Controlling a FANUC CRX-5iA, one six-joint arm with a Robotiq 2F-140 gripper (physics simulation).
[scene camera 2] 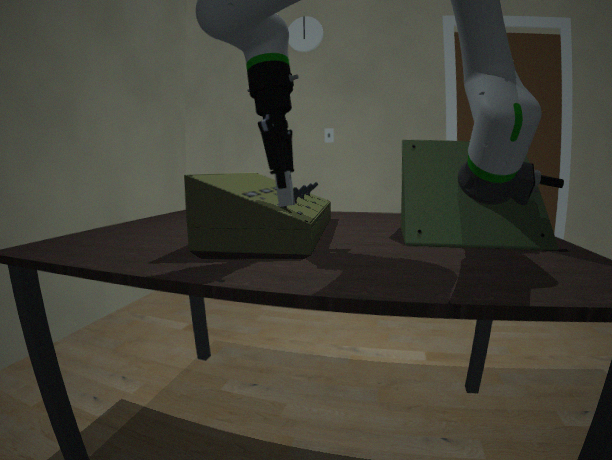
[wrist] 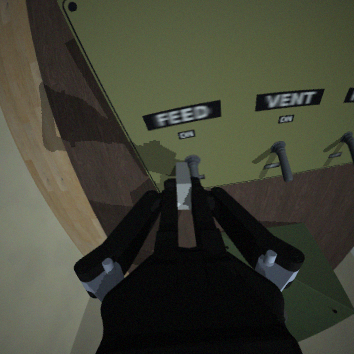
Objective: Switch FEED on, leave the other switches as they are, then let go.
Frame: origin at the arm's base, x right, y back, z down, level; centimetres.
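Where they show: gripper, fingertip midpoint: (scene camera 2: 287,205) (wrist: 181,171); arm's base, link origin: (scene camera 2: 486,181).
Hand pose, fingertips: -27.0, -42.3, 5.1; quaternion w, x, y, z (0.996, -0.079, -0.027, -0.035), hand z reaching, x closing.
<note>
Each offset is from my fingertips to the top centre of the thing, as dx, dy, dz. "pt": to the spot under its first point. Level surfaces: height alone.
The FEED switch {pt +1.7, -1.6, -1.2} (wrist: 194,166) sits below its FEED label and ON mark in the wrist view. Part of its lever shows beside the fingertips and the rest is hidden, so its exact tilt is unclear. My gripper (scene camera 2: 285,196) (wrist: 181,171) is shut and empty, its tips low over the panel, right against or very near the FEED lever. The VENT switch {pt +13.1, -3.5, -2.1} (wrist: 283,161) leans toward its OFF side. A third switch {pt +24.3, -6.8, -1.1} (wrist: 349,143) at the right edge leans the same way. The switches stand on the sloped olive box (scene camera 2: 245,227) (wrist: 165,60).
The box stands on the dark brown table {dz +9.0} (scene camera 2: 125,235) (wrist: 280,200). A large green wedge-shaped block (scene camera 2: 432,200) (wrist: 320,270) stands to the right in the scene view. A grey robot arm part with a dark base (scene camera 2: 492,187) is in front of it.
</note>
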